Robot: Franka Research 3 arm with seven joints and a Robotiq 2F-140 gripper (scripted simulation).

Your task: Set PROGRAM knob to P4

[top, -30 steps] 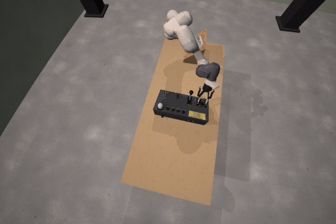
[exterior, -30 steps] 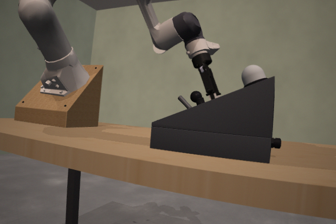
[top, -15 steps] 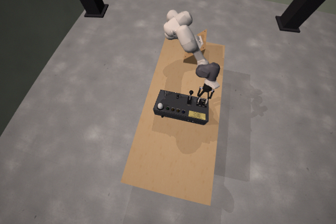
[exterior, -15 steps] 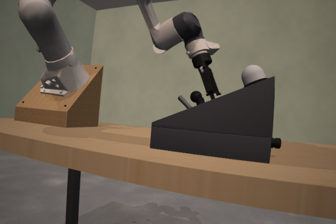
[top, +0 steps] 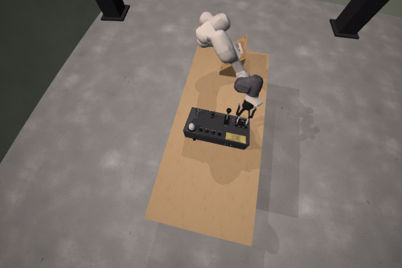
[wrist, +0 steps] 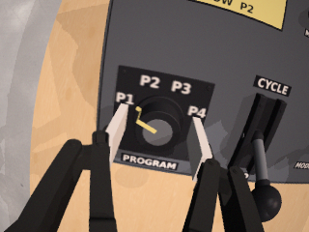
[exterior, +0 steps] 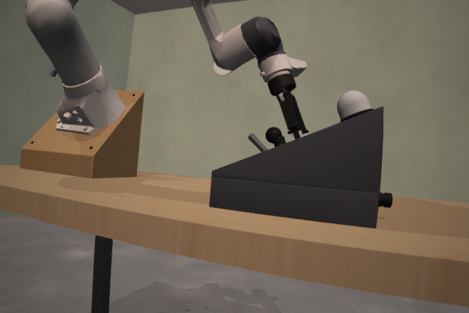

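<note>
The black ball lever lies 30 mm behind my hand, 120 mm to the right of it and 10 mm below it. The rest, counted from my hand: dark sloped console 20 mm ahead, 180 mm to the right, 40 mm below; mode button 20 mm behind, 240 mm to the right, 20 mm below; check toggle 40 mm behind, 360 mm to the right, 20 mm below.
</note>
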